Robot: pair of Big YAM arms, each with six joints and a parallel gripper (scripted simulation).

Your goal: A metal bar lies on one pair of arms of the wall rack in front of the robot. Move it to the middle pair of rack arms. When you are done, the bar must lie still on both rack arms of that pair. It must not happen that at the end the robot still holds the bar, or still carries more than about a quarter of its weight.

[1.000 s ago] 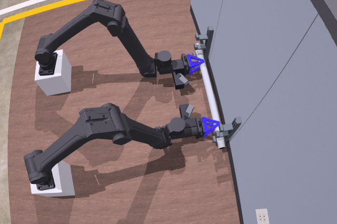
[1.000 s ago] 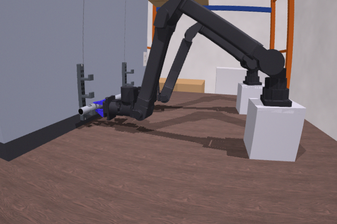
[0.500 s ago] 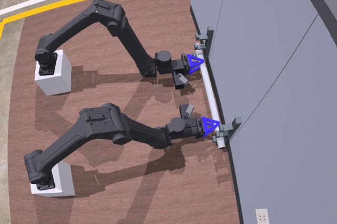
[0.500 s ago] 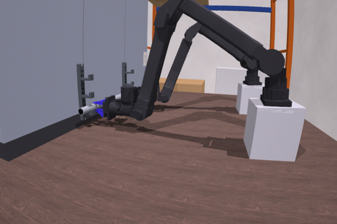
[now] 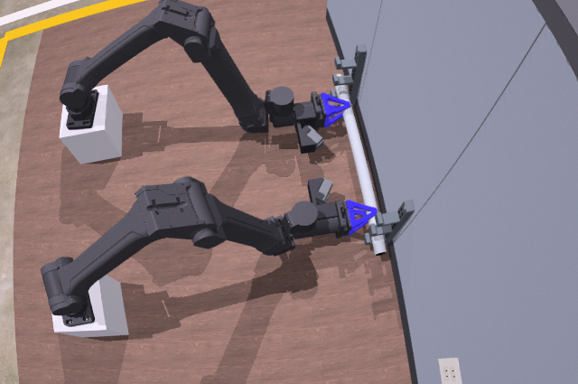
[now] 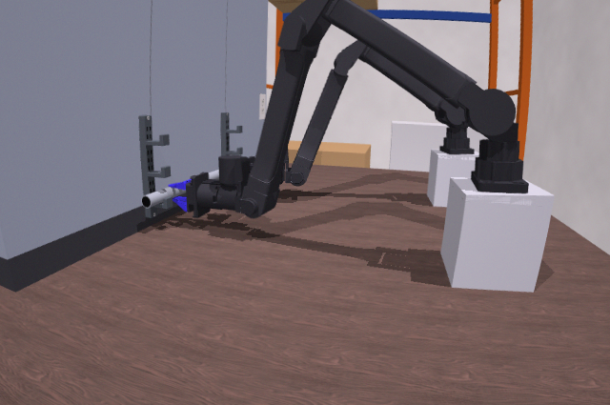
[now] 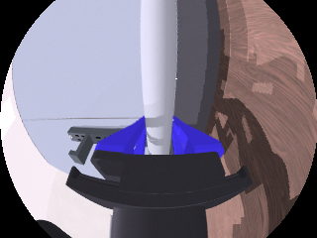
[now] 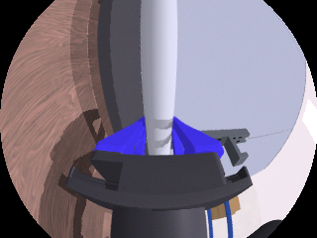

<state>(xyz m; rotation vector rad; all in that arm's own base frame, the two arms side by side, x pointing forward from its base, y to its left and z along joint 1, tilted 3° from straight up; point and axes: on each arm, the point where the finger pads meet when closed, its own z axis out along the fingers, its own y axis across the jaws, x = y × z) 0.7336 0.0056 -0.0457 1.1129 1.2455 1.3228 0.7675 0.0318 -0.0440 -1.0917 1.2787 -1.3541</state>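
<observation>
My right hand is 10 mm past the metal bar and 150 mm to the right of it. From my right hand the other things lie so: grey wall panel (190 mm ahead, 130 mm to the left, 370 mm above).
My left gripper is now 150 mm to the left of the metal bar and 10 mm short of it. Also, from my left hand: grey wall panel: 370 mm above, 200 mm ahead, 170 mm to the right.
</observation>
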